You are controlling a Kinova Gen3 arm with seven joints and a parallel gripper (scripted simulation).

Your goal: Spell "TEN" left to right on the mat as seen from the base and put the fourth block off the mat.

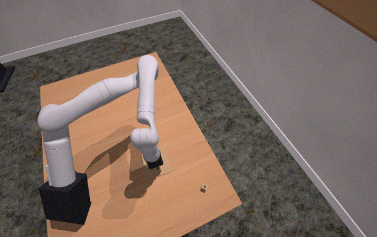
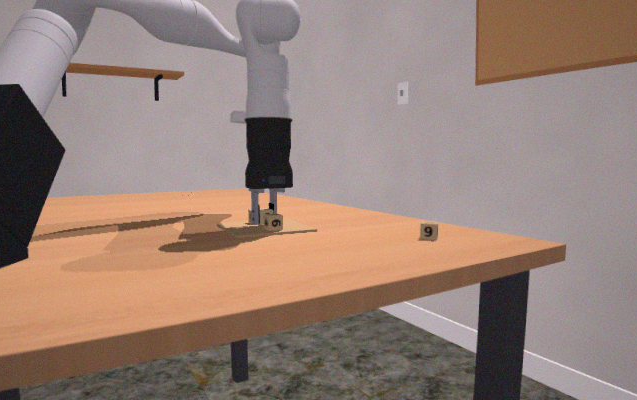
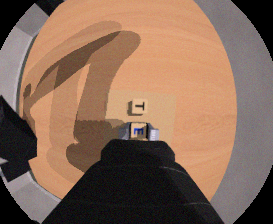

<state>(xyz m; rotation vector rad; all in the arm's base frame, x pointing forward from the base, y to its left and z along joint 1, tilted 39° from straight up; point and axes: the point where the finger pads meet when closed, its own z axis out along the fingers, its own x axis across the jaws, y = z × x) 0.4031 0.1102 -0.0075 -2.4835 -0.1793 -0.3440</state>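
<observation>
The mat is 2 cm below my hand.
</observation>
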